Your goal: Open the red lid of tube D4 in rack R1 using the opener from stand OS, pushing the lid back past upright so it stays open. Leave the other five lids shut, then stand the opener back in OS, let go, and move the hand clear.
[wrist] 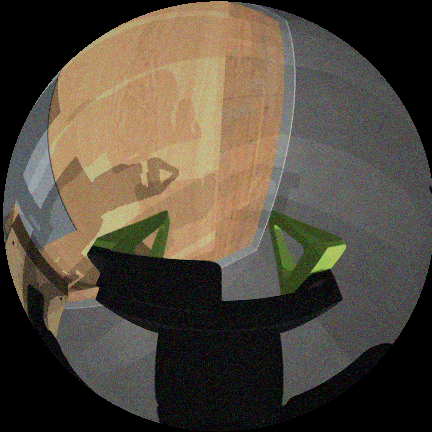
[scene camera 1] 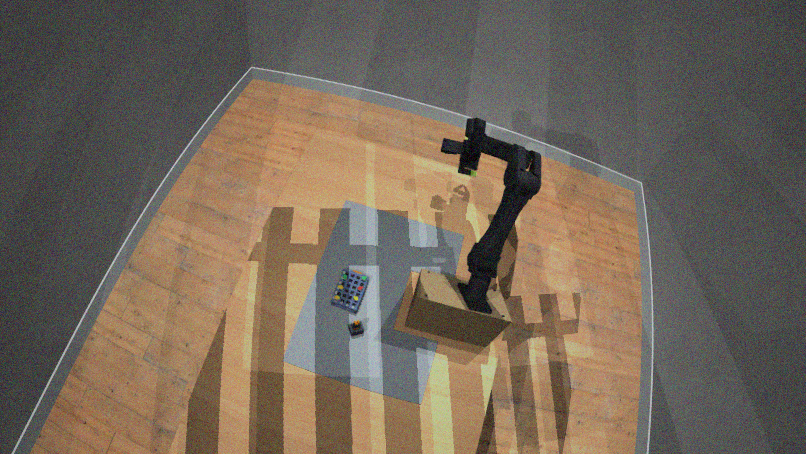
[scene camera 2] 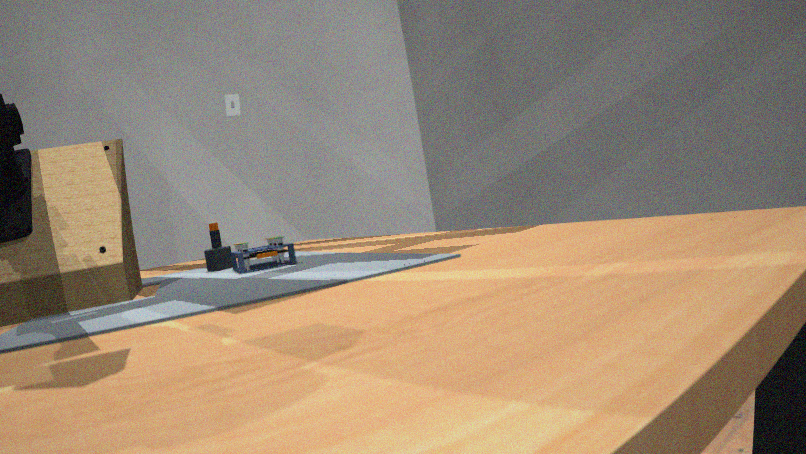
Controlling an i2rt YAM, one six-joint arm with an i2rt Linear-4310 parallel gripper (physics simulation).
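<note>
Rack R1 is a small blue rack on the grey mat, holding tubes with coloured lids. The red lid is on its right side in the overhead view. It is too small there to tell whether any lid is raised. The opener, dark with an orange top, stands upright in the dark block of stand OS, beside the rack. My gripper is open and empty, with green fingers wide apart. It hangs high above the table's far side, well away from rack and stand.
The wooden base box carries the arm and stands at the right edge of the grey mat. The wooden table extends around them; its far edge runs near my gripper. Striped shadows cross the table and mat.
</note>
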